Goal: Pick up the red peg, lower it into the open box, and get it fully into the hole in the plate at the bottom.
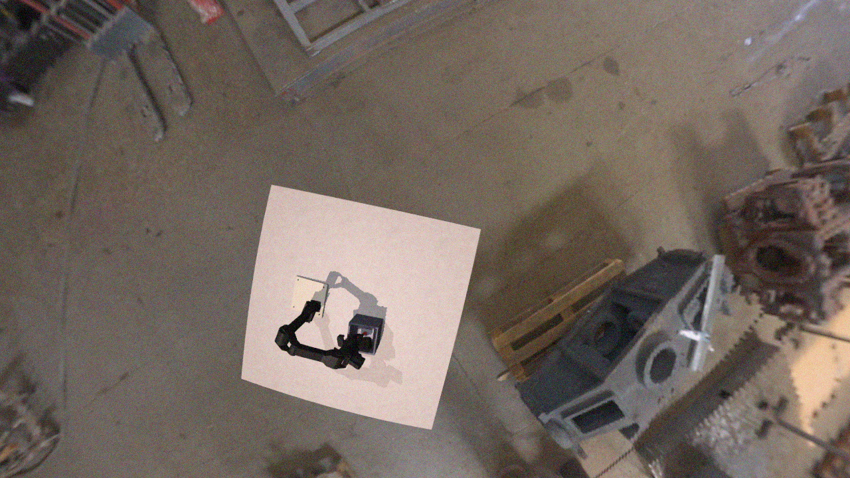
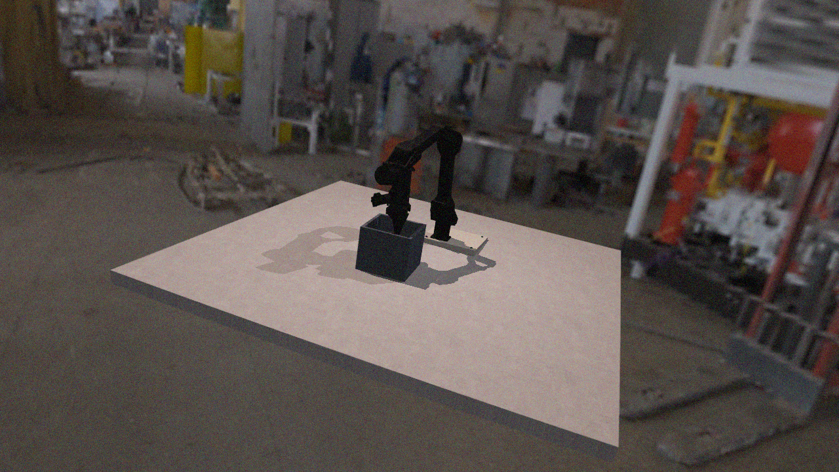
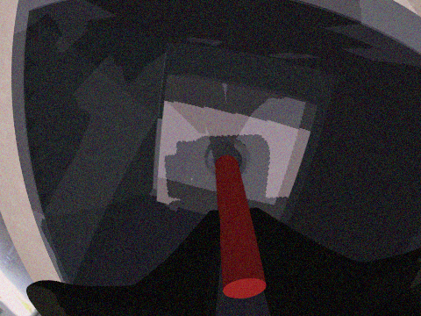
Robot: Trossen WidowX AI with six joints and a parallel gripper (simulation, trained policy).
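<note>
My gripper tip is now right at the red peg. The rest, counted from my gripper tip: plate: 60 mm below, 10 mm to the right, 10 mm ahead.
</note>
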